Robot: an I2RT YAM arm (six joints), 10 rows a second.
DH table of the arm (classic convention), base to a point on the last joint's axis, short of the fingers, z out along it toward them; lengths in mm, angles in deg. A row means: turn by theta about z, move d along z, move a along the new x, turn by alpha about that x. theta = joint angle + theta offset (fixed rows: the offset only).
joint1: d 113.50; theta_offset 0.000; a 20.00; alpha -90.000
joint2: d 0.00; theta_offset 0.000; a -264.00; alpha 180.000
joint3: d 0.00; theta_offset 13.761; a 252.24; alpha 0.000
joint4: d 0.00; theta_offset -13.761; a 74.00; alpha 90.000
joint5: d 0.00; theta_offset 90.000; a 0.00; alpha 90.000
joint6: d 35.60; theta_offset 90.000; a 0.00; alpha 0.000
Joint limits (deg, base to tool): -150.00..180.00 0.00..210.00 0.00..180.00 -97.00..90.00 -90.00..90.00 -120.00..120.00
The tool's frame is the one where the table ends.
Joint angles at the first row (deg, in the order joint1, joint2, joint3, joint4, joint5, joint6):
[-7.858 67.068 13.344 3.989 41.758 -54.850]
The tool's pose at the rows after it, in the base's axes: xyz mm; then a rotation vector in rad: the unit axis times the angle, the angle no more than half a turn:
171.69 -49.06 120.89 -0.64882 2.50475 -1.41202
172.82 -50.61 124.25 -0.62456 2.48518 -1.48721
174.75 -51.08 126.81 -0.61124 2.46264 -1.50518
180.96 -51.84 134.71 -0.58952 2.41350 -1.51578
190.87 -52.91 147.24 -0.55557 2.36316 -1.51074
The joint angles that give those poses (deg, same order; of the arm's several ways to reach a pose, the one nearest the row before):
[-7.856 67.047 13.344 5.672 44.906 -54.914]
[-7.899 66.937 13.345 7.462 47.813 -56.356]
[-7.903 66.848 13.410 9.015 48.270 -57.103]
[-7.902 66.563 14.327 11.310 48.030 -58.348]
[-7.902 66.479 16.643 12.297 47.309 -58.720]

